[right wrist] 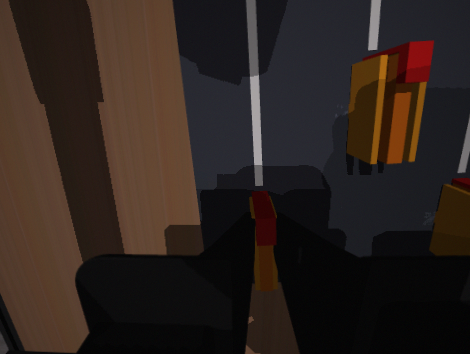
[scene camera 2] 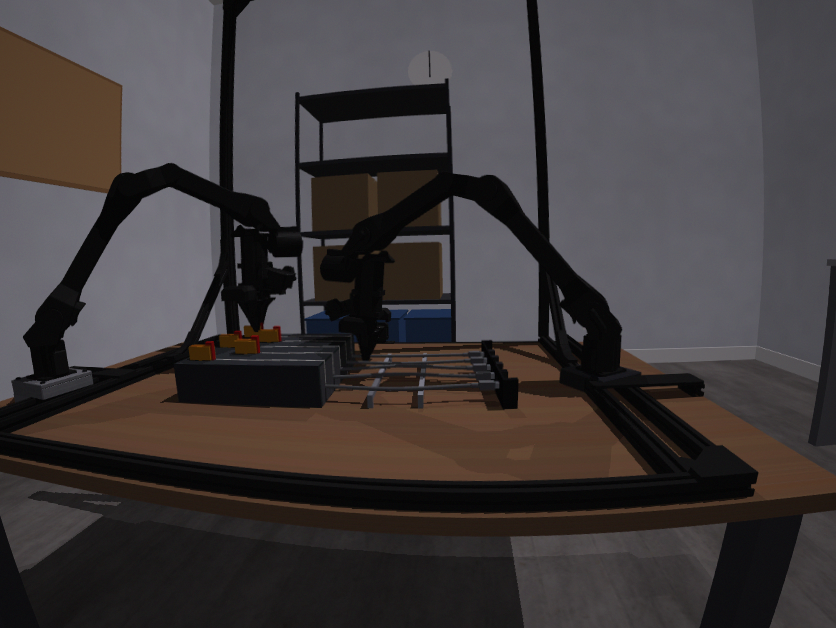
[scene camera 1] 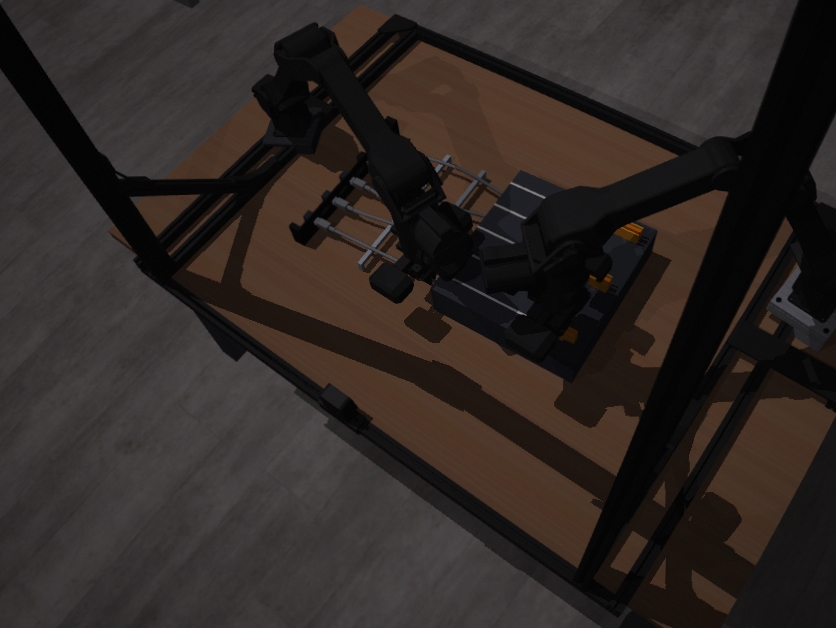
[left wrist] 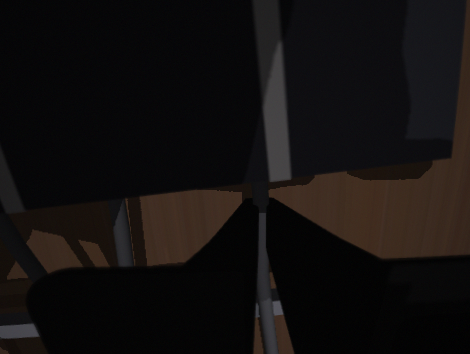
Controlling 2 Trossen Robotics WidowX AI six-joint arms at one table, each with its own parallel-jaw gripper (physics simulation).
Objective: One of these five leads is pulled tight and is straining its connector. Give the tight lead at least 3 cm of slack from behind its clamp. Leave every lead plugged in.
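Frame: origin at the left arm's base, x right, y ahead, z up, level; millimetres.
Seen in the pictures: left gripper, fingertip midpoint: (scene camera 2: pixel 365 360) (scene camera 1: pixel 430 281) (left wrist: pixel 258 208); right gripper, fingertip midpoint: (right wrist: pixel 262 221) (scene camera 1: pixel 556 328); left arm's base, link origin: (scene camera 2: pixel 600 370) (scene camera 1: pixel 292 124); right arm's base, link origin: (scene camera 2: pixel 52 375) (scene camera 1: pixel 815 297).
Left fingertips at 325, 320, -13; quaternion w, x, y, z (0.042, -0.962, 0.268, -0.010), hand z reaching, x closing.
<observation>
Offsets run from my left fingertips to a thing's top centre, as dx, dy, dz. "pt": to the spot under its first point.
A dark block (scene camera 1: pixel 473 312) (scene camera 2: pixel 250 383) (left wrist: pixel 125 100) (right wrist: pixel 220 125) bears white lines and orange clamps with red parts. Grey leads run from it to connectors seated in a black strip (scene camera 1: pixel 301 232) (scene camera 2: pixel 510 392). My left gripper (left wrist: pixel 258 208) (scene camera 2: pixel 366 354) is shut on the lead nearest the front edge in scene camera 1; this lead (scene camera 1: pixel 358 243) (left wrist: pixel 263 280) passes between its fingertips close to the block. My right gripper (right wrist: pixel 262 221) (scene camera 2: pixel 256 325) is shut on the end orange clamp @(pt +108, +224, +76) (right wrist: pixel 266 265). The fingertips are mostly hidden in scene camera 1.
Light crossbars (scene camera 1: pixel 375 248) (scene camera 2: pixel 420 392) stand under the leads. Another clamp @(pt +41, +183, +69) (right wrist: pixel 367 110) stands beside the held one. Both arms reach in close together over the block. A black frame rail (scene camera 2: pixel 378 492) borders the table; a shelf unit (scene camera 2: pixel 298 202) stands behind.
</observation>
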